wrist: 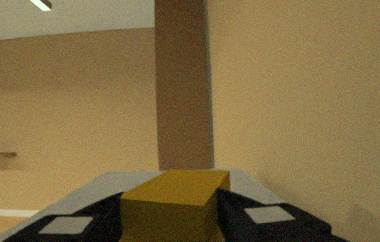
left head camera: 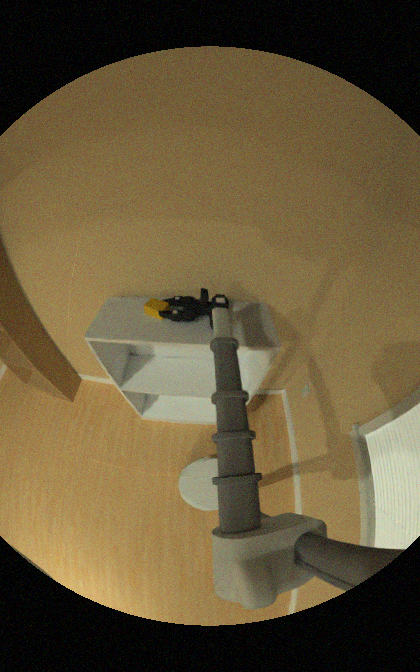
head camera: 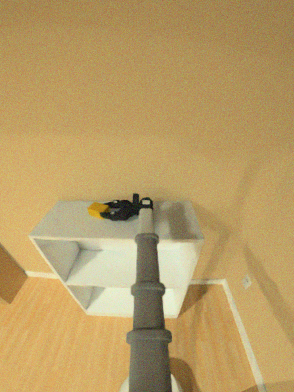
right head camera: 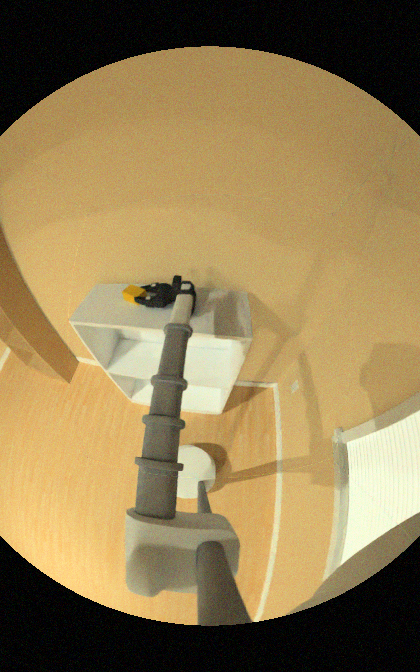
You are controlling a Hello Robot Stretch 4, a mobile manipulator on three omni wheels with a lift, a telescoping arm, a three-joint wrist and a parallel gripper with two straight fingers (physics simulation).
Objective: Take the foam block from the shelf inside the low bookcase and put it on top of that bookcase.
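Places are measured from the robot's base along level axes (x left, y ahead, z down), in metres.
Where they show: gripper, fingertip midpoint: (wrist: 170,207) (head camera: 101,210).
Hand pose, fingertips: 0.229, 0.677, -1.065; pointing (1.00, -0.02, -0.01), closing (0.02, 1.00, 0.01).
Note:
After its pixels a point has its place, as x, y, z.
The yellow foam block (head camera: 97,210) @(0.242, 0.659, -1.078) (left head camera: 154,308) (right head camera: 133,294) (wrist: 172,192) @(0.221, 0.679, -1.078) is between the two black fingers of my gripper (head camera: 104,210) @(0.229, 0.677, -1.065) (left head camera: 162,309) (right head camera: 141,295) (wrist: 170,207) @(0.229, 0.677, -1.065), which is shut on it. The white low bookcase (head camera: 75,227) @(0.340, 0.589, -1.033) (left head camera: 115,325) (right head camera: 100,312) (wrist: 107,184) @(0.443, 0.570, -1.032) stands against the wall. In the head views, block and gripper are over the left part of its top board, towards the back edge, with the fingers pointing left. The block's underside is hidden, so I cannot tell whether it touches the board. The arm covers part of the open shelves.
A tall brown cabinet or panel (head camera: 10,280) @(1.335, 0.739, -0.157) (left head camera: 40,350) (right head camera: 40,340) (wrist: 185,85) @(1.335, 0.753, -1.343) stands to the left of the bookcase. The wall (head camera: 125,160) @(0.103, 0.830, -1.268) is close behind the gripper. A white round disc (left head camera: 197,485) (right head camera: 195,470) is on the floor below the arm.

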